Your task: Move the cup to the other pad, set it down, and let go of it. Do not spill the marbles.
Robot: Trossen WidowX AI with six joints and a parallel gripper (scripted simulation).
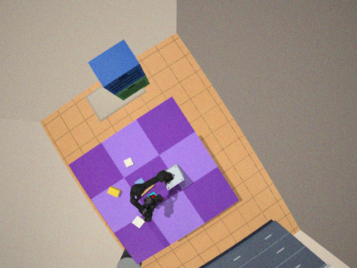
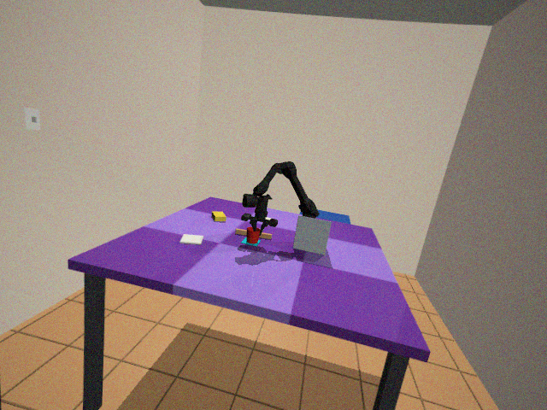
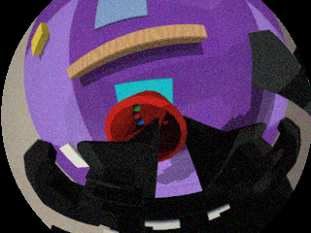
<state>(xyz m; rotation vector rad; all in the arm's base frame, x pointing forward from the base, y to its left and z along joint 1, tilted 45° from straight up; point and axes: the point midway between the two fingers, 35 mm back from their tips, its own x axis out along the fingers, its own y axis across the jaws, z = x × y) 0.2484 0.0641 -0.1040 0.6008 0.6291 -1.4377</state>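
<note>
Right now the red cup is 30 mm ahead of my gripper tip and 10 mm below it. From my gripper tip the other things lie so: light blue pad: 190 mm to the right, 60 mm ahead, 50 mm below; wooden bar: 90 mm to the right, 50 mm ahead, 40 mm below; cyan pad: 50 mm below, 30 mm ahead.
</note>
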